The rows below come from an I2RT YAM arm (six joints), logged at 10 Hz.
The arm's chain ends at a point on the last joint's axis. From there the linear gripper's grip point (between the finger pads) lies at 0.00 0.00 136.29 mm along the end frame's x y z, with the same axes.
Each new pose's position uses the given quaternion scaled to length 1; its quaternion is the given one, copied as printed.
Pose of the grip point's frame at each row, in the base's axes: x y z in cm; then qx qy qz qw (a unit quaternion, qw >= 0):
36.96, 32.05, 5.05, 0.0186, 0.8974, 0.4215, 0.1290
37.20, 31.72, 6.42, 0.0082, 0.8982, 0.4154, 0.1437
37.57, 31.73, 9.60, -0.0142, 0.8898, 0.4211, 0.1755
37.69, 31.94, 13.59, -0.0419, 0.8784, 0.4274, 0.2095
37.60, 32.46, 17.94, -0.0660, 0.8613, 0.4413, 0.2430
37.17, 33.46, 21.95, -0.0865, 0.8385, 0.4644, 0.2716
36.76, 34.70, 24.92, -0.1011, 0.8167, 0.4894, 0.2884
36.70, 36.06, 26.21, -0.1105, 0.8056, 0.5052, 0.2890
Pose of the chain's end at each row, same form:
33.59, 21.80, 13.38, 0.0186, 0.8974, 0.4215, 0.1290
33.59, 21.58, 14.78, 0.0082, 0.8982, 0.4154, 0.1437
33.48, 21.45, 17.56, -0.0142, 0.8898, 0.4211, 0.1755
33.16, 21.47, 21.04, -0.0419, 0.8784, 0.4274, 0.2095
32.69, 21.66, 24.65, -0.0660, 0.8613, 0.4413, 0.2430
32.06, 22.21, 27.69, -0.0865, 0.8385, 0.4644, 0.2716
31.69, 23.01, 29.75, -0.1011, 0.8167, 0.4894, 0.2884
31.88, 24.10, 30.60, -0.1105, 0.8056, 0.5052, 0.2890

